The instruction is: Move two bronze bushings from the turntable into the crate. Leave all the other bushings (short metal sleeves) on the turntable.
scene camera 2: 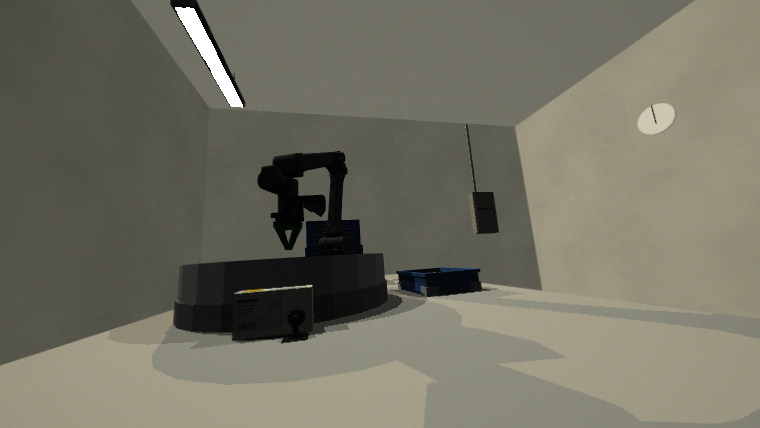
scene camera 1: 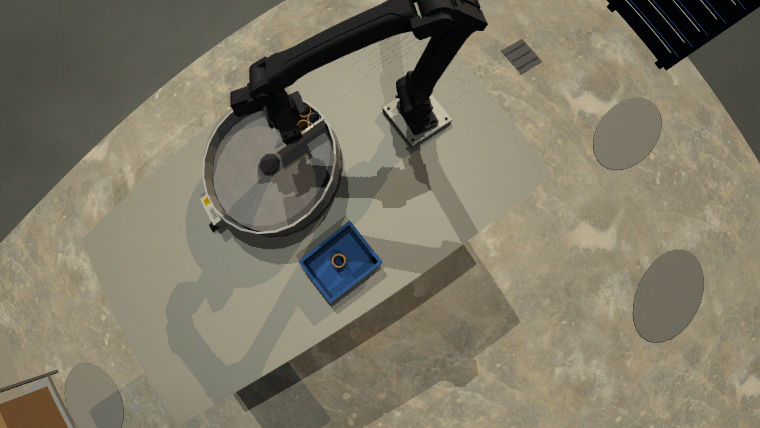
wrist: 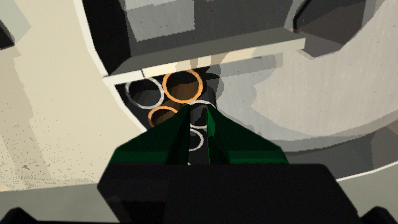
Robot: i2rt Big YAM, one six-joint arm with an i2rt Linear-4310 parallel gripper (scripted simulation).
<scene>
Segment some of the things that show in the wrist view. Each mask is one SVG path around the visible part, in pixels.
My gripper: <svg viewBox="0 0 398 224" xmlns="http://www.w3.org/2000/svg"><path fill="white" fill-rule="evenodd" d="M0 221L0 224L398 224L388 210L380 206L373 207L362 217L359 217L357 209L325 165L318 163L289 164L280 146L225 117L211 104L207 104L206 115L209 164L188 164L190 104L186 104L169 119L115 149L97 184L97 190L119 222L36 220L20 207L10 209Z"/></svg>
A silver bushing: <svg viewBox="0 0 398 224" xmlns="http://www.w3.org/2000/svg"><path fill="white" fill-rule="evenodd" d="M165 74L145 78L153 81L159 89L151 89L144 85L141 80L127 82L125 92L129 101L143 109L153 109L161 105L166 94L162 85Z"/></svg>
A bronze bushing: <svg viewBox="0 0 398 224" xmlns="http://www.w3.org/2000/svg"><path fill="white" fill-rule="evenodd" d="M202 67L184 70L192 73L197 78L194 82L186 84L177 81L172 73L165 74L162 85L166 95L179 103L190 103L196 100L201 95L203 89Z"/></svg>
</scene>
